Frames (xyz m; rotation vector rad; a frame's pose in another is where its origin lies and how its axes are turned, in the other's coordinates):
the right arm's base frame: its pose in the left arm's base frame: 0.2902 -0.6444 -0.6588 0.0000 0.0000 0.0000
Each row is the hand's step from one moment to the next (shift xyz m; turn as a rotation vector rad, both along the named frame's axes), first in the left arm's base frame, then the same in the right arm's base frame.
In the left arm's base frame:
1: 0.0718 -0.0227 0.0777 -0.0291 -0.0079 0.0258
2: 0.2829 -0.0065 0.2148 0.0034 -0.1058 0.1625
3: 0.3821 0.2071 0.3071 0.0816 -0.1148 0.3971
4: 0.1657 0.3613 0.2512 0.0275 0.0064 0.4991
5: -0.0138 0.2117 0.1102 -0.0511 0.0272 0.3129
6: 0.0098 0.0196 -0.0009 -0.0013 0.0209 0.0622
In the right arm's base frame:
1: 0.0718 -0.0227 0.0777 -0.0291 -0.0079 0.0258
2: 0.2829 -0.0065 0.2148 0.0034 -0.1058 0.1625
3: 0.3821 0.2071 0.3071 0.0816 -0.1148 0.3971
4: 0.1657 0.3613 0.2512 0.0275 0.0064 0.4991
5: -0.0138 0.2117 0.1102 -0.0511 0.0272 0.3129
6: 0.0098 0.0196 -0.0009 -0.0013 0.0209 0.0622

